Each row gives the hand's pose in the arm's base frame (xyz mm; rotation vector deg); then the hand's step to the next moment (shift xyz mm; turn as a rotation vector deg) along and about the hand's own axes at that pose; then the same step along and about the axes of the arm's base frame.
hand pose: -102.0 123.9 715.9 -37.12 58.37 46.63
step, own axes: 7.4 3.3 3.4 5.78 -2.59 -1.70
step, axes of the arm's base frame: 1.0 6.6 -5.8 3.02 -1.14 -5.71
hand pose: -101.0 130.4 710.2 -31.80 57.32 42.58
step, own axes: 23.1 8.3 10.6 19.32 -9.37 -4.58
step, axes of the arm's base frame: 7.1 19.7 -16.6 11.24 -3.49 -18.53
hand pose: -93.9 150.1 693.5 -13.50 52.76 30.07
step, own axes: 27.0 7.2 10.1 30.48 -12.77 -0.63
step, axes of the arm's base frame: 16.5 19.2 -15.6 21.25 -1.08 -25.29
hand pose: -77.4 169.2 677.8 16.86 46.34 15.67
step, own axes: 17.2 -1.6 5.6 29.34 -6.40 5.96
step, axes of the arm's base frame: 15.7 3.7 -8.4 24.58 3.41 -17.93
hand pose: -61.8 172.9 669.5 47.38 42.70 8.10
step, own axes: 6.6 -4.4 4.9 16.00 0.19 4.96
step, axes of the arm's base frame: 7.4 -3.5 -4.6 15.12 3.32 -6.40
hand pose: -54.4 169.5 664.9 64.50 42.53 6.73
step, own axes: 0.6 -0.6 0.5 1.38 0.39 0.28
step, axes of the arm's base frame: 0.6 -0.4 -0.7 1.32 0.57 -0.27
